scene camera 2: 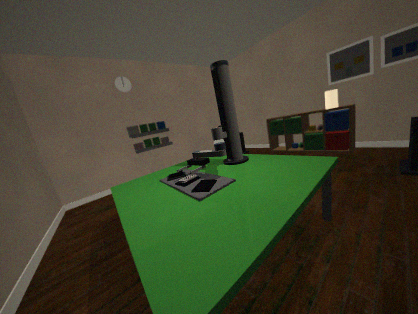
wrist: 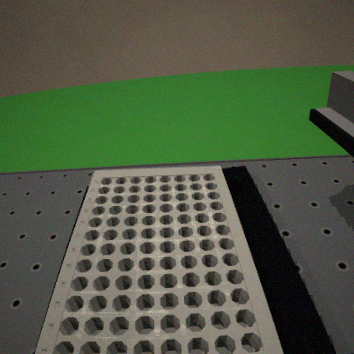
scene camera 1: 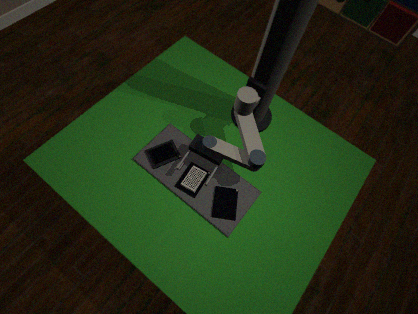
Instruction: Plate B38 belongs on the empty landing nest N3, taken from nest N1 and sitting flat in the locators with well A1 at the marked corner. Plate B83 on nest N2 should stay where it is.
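A white many-well plate (scene camera 1: 194, 178) (scene camera 2: 188, 179) (wrist: 155, 250) lies in the black middle nest (wrist: 272, 260); it looks flat. Its B38 label and marked corner are outside the wrist view. My gripper (scene camera 1: 196, 169) (scene camera 2: 191, 171) is open and empty, its fingers apart on either side of the plate and higher than it. One finger shows at the right of the wrist view. A dark rectangular piece (scene camera 1: 162, 153) (scene camera 2: 176, 175) with a raised-looking border lies at the left, and a plain black one (scene camera 1: 225, 203) (scene camera 2: 205, 185) at the right. I cannot tell which is plate B83, nor read nest numbers.
The three nests are on a grey perforated board (scene camera 1: 245, 197) (scene camera 2: 226, 181) (wrist: 30, 220) on the green table top (scene camera 1: 125, 215) (scene camera 2: 200, 240) (wrist: 150, 120). The arm's tall column (scene camera 1: 280, 55) (scene camera 2: 227, 110) stands behind the board.
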